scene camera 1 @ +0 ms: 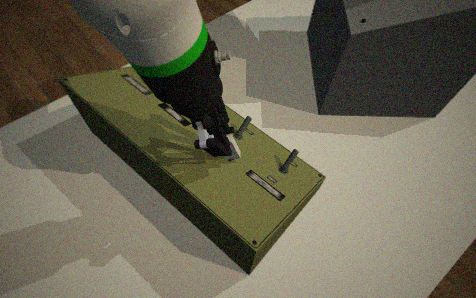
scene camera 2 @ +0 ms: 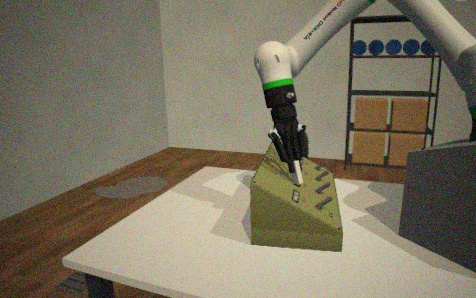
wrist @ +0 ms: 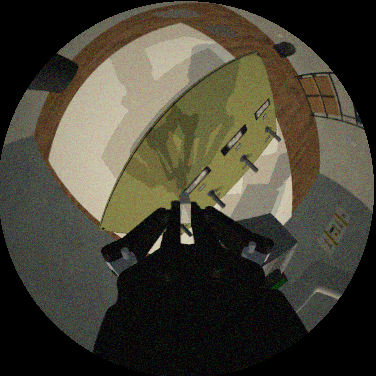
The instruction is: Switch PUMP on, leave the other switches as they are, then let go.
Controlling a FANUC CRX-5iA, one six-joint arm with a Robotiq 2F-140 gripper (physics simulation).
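Observation:
The olive switch box has a sloped top with a row of levers. The PUMP lever leans toward the lower edge, away from its name plate, parallel to the VALVE lever, FAN lever and DRIVE lever. My gripper is shut and empty. Its tips are low over the panel beside the PUMP plate, on the name-plate side of the levers. It hides part of the panel in scene camera 1.
The box stands on a white table. A large dark grey block stands beyond the lever side of the box. A shelf rack with blue round things and brown boxes stands at the back wall.

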